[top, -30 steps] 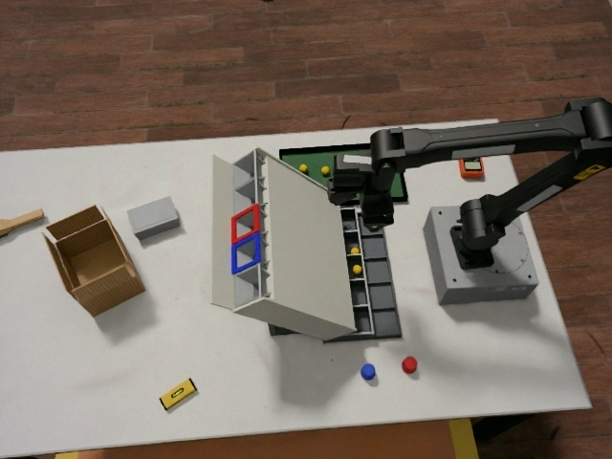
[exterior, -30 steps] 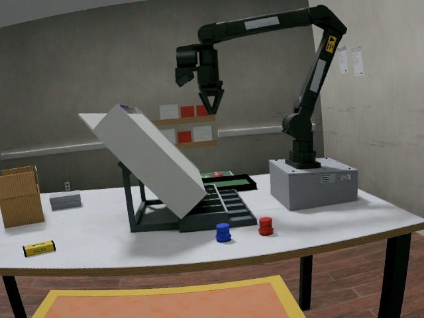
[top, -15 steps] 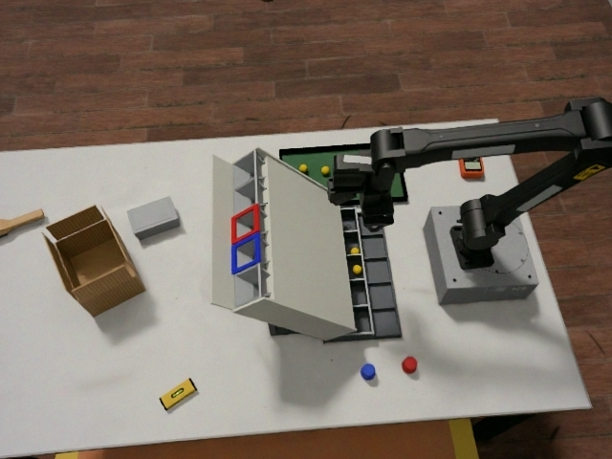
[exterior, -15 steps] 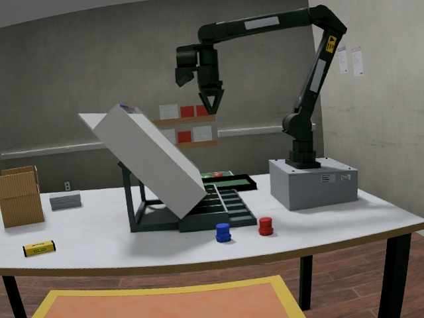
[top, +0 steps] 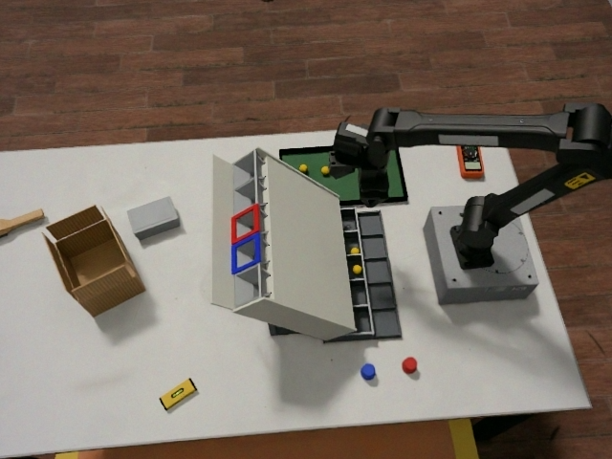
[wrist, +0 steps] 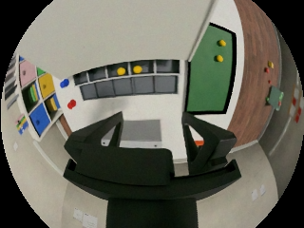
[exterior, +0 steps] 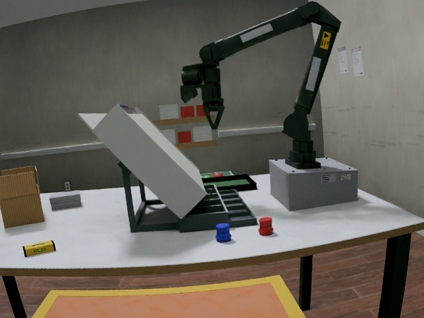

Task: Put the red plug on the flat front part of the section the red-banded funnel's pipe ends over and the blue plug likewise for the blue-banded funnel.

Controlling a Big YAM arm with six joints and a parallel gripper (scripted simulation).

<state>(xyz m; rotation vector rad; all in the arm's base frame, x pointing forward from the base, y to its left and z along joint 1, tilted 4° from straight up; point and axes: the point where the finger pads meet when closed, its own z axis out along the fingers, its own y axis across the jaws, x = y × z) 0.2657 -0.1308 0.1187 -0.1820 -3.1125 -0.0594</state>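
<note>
My hand is 2 cm short of the green marble tray, 23 cm to the left of it and 25 cm above it. Round my hand: white sloped cover 16 cm ahead, 9 cm to the left, 5 cm below; then cardboard box 73 cm ahead, 18 cm below.
</note>
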